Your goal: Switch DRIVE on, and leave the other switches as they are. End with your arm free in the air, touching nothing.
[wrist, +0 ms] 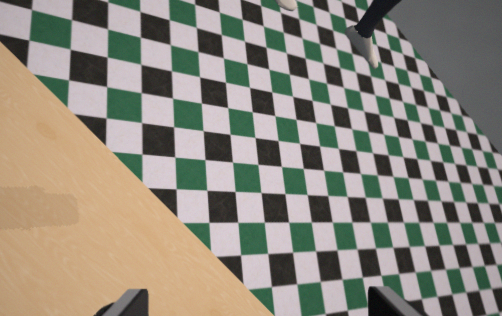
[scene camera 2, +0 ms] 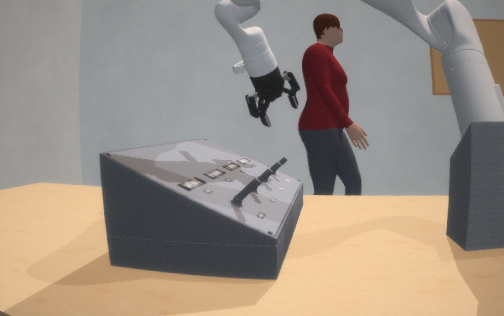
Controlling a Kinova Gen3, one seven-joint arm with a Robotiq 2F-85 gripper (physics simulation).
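The switch console is a dark box with a sloping grey top in the scene view. A row of black switch levers stands out from its face, overlapping in one slanting line and leaning alike toward the upper right. Several label plates lie along the face; their words are too blurred to read, so I cannot tell which lever is DRIVE. My gripper is open and empty, high in the air above and behind the console, apart from it. The console does not show in the wrist view.
A light wooden table carries the console and the arm's dark base. A person in a red top stands behind the table, to the right of my gripper in the scene view. A checkered floor lies beyond the table edge.
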